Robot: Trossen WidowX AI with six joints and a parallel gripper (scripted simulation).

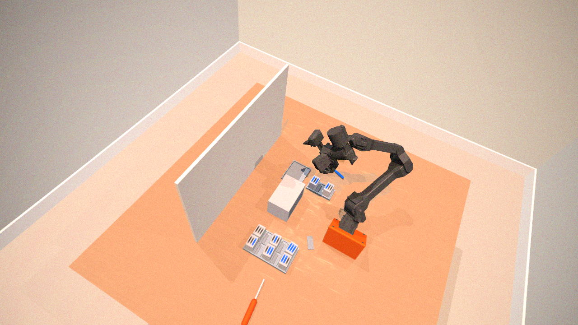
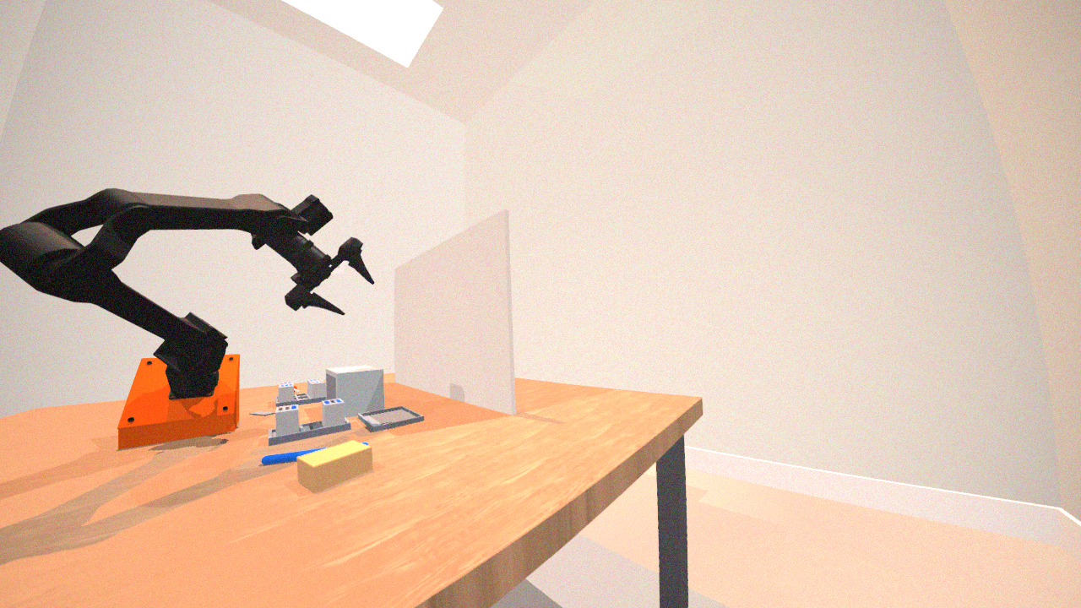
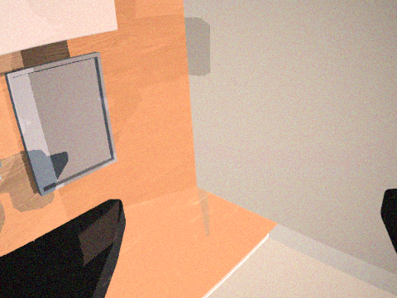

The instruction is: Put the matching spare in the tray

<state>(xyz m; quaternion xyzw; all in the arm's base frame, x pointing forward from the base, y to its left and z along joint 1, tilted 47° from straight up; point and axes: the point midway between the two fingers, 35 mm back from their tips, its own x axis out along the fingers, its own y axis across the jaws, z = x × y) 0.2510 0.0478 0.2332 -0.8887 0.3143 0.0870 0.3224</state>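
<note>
The grey spare block lies 20 mm ahead of my gripper tip, 370 mm to the left of it and 220 mm below it. From my gripper tip the other things lie so: grey box-shaped unit 10 mm ahead, 140 mm to the left, 210 mm below; then grey wall panel 240 mm ahead, 130 mm to the left, 40 mm below; then grey tray 50 mm ahead, 40 mm to the right, 260 mm below.
</note>
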